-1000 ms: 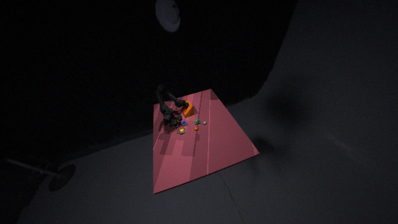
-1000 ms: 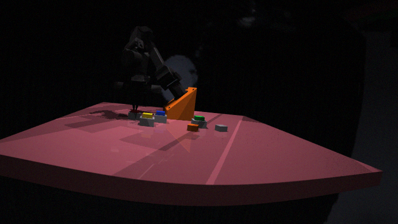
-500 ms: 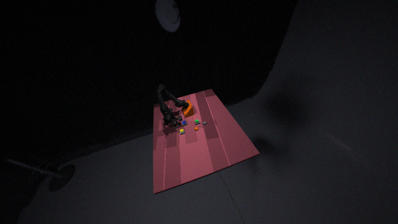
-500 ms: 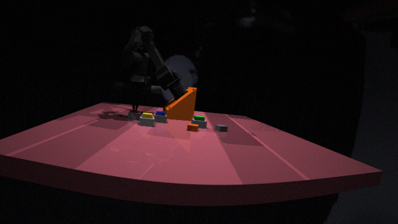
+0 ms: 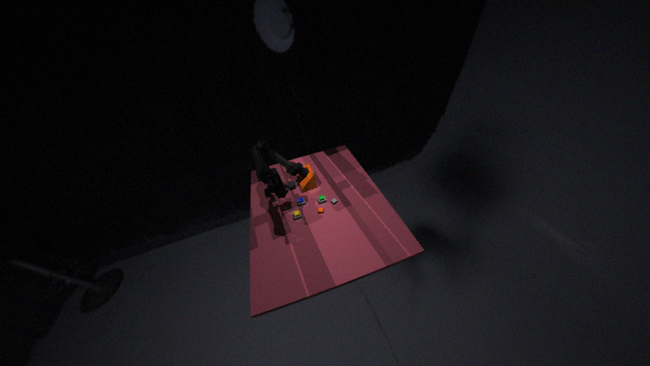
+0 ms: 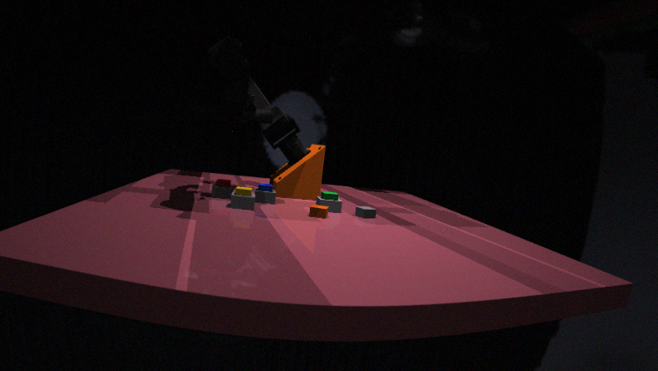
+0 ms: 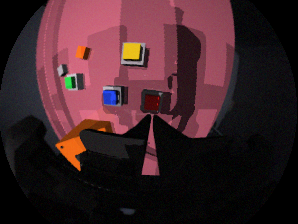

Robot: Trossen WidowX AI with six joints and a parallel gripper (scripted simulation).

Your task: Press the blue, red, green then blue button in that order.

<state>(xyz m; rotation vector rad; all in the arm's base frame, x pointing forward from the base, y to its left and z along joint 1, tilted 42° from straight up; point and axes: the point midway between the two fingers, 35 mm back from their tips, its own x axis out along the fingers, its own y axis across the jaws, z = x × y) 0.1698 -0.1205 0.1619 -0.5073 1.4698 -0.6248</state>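
Right now the green button is 6 cm ahead of my gripper tip, 23 cm to the left of it and 7 cm below it. From my gripper tip the other things lie so: blue button: 1 cm ahead, 9 cm to the left, 7 cm below; then yellow button: 10 cm ahead, 4 cm to the left, 7 cm below; then red button: 7 cm below.
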